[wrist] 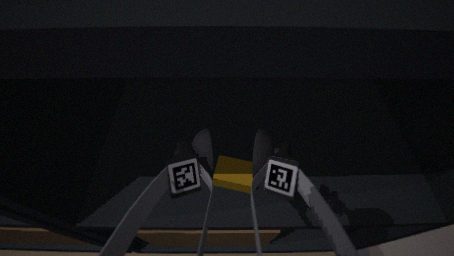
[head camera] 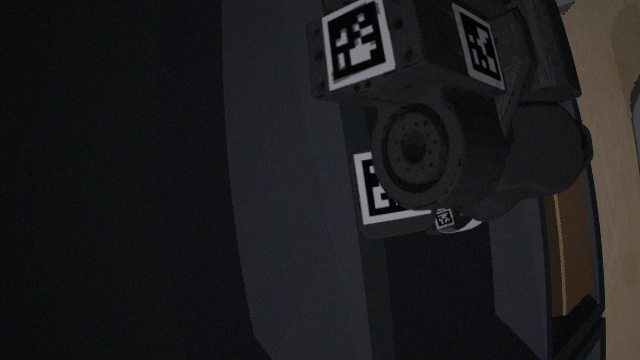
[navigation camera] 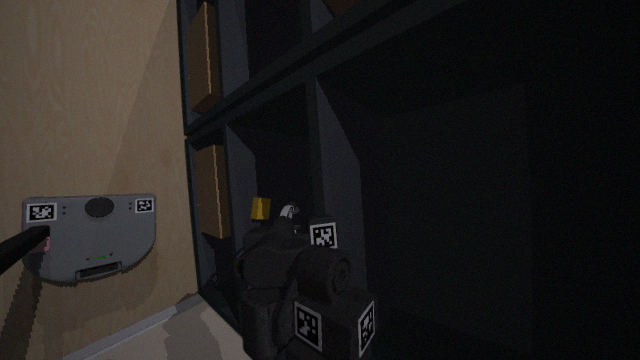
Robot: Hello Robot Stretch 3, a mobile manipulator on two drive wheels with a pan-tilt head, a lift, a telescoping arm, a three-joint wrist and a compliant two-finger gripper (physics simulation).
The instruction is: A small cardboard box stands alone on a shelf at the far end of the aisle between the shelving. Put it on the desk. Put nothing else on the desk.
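Places are measured from the robot's base along level axes (x left, y back, z up), in centimetres.
Where they show: gripper, fingertip midpoint: [navigation camera: 293, 217]; robot's base at its link origin: [navigation camera: 100, 206].
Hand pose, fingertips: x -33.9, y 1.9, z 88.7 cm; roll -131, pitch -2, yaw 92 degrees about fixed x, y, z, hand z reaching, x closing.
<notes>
Each offset is from my fingertips to the top centre of the thing. "spot": to the spot under its first point. Level surfaces: height alone.
The small yellow-brown cardboard box @(dz -30.8, dx -12.0, dy +0.8 cm) [wrist: 232, 174] [navigation camera: 260, 208] stands on a dark grey shelf board [wrist: 141, 207]. In the wrist view it shows between my two fingers, just below their tips. My gripper [wrist: 233, 146] [navigation camera: 289, 211] [head camera: 451, 221] reaches into the shelf bay and is open. I cannot tell whether the finger pads touch the box's sides. In the navigation view the box sits a little to the left of the one lit fingertip. In the head view my wrist hides the box.
The shelving's upright post @(spot: dz +7.8, dx +0.7, dy -15.5 cm) [navigation camera: 312, 155] and cross beam [navigation camera: 266, 81] stand close around my arm. Large cardboard boxes [navigation camera: 203, 58] @(spot: dz -57.3, dx -1.9, dy -8.0 cm) [navigation camera: 213, 189] [head camera: 573, 251] fill the neighbouring bays. My base [navigation camera: 114, 228] stands on the tan floor @(dz -88.6 cm) [navigation camera: 126, 96]. The bay's back is dark.
</notes>
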